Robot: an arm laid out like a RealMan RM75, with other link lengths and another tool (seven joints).
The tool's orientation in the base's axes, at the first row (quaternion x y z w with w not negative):
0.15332 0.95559 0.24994 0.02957
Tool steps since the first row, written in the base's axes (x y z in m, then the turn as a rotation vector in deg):
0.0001 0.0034 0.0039 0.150 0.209 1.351
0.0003 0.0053 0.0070 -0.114 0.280 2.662
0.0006 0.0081 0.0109 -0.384 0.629 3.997
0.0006 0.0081 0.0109 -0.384 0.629 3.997
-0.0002 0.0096 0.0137 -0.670 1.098 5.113
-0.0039 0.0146 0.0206 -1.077 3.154 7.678
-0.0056 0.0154 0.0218 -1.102 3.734 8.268
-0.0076 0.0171 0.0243 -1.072 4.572 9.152
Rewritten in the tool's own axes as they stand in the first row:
0.0010 0.0047 -0.0018 -0.051 0.872 -1.062
0.0015 0.0079 -0.0036 0.248 1.496 -2.209
0.0021 0.0122 -0.0056 0.639 2.360 -3.247
0.0021 0.0122 -0.0056 0.639 2.360 -3.247
0.0034 0.0146 -0.0075 1.078 3.212 -4.040
0.0086 0.0210 -0.0117 2.150 6.049 -5.371
0.0105 0.0218 -0.0126 2.364 6.810 -5.617
0.0130 0.0239 -0.0142 2.611 7.942 -5.993

